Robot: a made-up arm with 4 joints.
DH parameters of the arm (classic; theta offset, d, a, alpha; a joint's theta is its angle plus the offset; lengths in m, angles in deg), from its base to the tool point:
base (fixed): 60.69 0 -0.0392 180
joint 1: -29.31 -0.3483 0.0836 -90
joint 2: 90 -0.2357 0.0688 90
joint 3: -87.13 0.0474 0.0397 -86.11
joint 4: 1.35 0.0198 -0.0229 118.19
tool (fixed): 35.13 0.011 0 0
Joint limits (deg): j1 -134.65..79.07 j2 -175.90..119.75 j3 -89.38..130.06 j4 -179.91..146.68
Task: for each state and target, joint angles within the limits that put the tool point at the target. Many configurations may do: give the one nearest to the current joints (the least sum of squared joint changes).
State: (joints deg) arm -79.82 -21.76 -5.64 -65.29
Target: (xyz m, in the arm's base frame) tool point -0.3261 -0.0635 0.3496
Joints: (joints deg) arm -39.99 -65.27 -5.35 -51.72
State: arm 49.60 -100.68 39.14 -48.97
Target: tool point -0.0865 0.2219 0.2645
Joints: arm 44.67 -124.31 64.68 -43.18
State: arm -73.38 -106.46 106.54 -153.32
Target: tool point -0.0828 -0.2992 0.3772
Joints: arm -120.62 -60.44 116.88 -145.69
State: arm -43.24 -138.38 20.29 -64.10
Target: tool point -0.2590 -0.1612 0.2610
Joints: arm -56.77 -130.48 42.35 -55.17
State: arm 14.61 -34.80 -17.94 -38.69
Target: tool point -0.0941 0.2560 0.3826
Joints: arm 44.96 -32.87 -52.10 -46.15
